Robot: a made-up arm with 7 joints.
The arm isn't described. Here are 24 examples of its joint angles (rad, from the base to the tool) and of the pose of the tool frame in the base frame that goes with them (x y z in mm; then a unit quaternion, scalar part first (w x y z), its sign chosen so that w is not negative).
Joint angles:
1: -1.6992 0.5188 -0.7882 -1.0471 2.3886 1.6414 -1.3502
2: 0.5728 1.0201 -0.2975 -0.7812 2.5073 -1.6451 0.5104
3: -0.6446 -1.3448 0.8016 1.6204 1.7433 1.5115 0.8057
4: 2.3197 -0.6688 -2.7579 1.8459 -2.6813 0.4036 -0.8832
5: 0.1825 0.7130 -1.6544 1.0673 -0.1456 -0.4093 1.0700
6: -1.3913 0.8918 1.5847 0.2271 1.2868 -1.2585 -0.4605
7: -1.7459 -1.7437 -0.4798 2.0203 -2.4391 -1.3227 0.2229
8: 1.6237 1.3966 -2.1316 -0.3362 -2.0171 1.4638 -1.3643
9: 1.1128 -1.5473 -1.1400 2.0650 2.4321 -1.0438 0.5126
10: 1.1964 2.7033 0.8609 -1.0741 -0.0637 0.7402 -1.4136
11: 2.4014 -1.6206 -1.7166 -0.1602 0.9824 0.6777 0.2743
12: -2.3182 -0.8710 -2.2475 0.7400 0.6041 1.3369 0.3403
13: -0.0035 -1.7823 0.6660 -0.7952 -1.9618 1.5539 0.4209
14: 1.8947 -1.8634 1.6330 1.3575 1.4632 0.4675 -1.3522
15: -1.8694 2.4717 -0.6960 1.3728 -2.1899 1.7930 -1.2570
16: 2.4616 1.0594 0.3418 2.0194 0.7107 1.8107 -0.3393
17: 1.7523 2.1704 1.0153 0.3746 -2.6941 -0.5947 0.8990
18: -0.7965 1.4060 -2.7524 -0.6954 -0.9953 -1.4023 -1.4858
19: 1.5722 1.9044 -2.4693 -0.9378 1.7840 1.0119 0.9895
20: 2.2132 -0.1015 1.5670 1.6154 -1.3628 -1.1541 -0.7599
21: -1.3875 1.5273 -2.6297 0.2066 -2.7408 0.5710 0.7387
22: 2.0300 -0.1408 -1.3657 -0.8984 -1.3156 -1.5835 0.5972
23: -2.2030 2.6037 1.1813 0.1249 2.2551 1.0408 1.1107
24: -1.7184 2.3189 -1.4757 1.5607 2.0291 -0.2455 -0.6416
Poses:
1: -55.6 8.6 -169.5 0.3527 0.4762 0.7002 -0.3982
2: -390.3 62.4 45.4 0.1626 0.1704 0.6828 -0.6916
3: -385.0 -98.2 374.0 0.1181 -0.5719 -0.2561 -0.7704
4: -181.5 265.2 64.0 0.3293 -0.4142 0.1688 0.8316
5: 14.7 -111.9 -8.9 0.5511 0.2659 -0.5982 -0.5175
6: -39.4 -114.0 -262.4 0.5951 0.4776 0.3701 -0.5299
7: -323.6 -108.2 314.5 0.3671 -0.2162 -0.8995 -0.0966
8: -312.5 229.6 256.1 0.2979 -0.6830 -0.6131 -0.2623
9: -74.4 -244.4 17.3 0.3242 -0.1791 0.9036 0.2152
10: -255.1 35.1 244.7 0.7025 0.1166 -0.0506 -0.7002
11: 14.5 259.7 281.6 0.5209 -0.5059 -0.4062 0.5547
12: -447.2 -75.8 199.2 0.0510 -0.0877 0.4061 -0.9082
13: -48.6 -379.2 540.6 0.0494 0.1049 0.7617 -0.6374
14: 158.8 81.8 437.1 0.4914 0.8596 0.1274 -0.0583
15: -171.3 -228.9 561.7 0.5025 -0.5044 -0.6859 -0.1503
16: -177.7 -128.1 238.7 0.1944 0.6997 0.2573 0.6375
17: -521.6 -95.9 105.3 0.2479 0.3426 -0.7229 -0.5464
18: 273.3 -95.0 137.7 0.8944 -0.0093 -0.1363 0.4259
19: -353.2 219.4 327.5 0.2790 -0.7571 -0.5520 0.2104
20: 70.7 -235.1 24.4 0.2644 -0.2190 0.9332 0.1060
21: -17.0 -492.9 107.9 0.0841 0.0008 0.9341 -0.3470
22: -19.6 -77.0 84.6 0.4161 0.3148 -0.2411 0.8183
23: 13.6 -656.7 387.8 0.9847 -0.1661 -0.0522 -0.0106
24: -196.9 -517.2 287.1 0.0476 0.4464 -0.8697 0.2051
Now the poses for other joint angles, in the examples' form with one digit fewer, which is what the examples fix.
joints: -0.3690 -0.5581 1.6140 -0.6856 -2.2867 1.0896 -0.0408
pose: -138 -580 206 0.343 0.287 -0.872 0.200
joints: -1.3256 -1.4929 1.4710 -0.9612 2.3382 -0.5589 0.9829
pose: -249 -558 295 0.209 -0.340 0.910 -0.111
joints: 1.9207 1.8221 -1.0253 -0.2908 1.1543 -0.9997 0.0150
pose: -580 -68 254 0.164 0.122 0.889 -0.410
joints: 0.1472 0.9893 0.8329 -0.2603 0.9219 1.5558 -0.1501
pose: 21 155 24 0.746 -0.480 -0.160 0.433
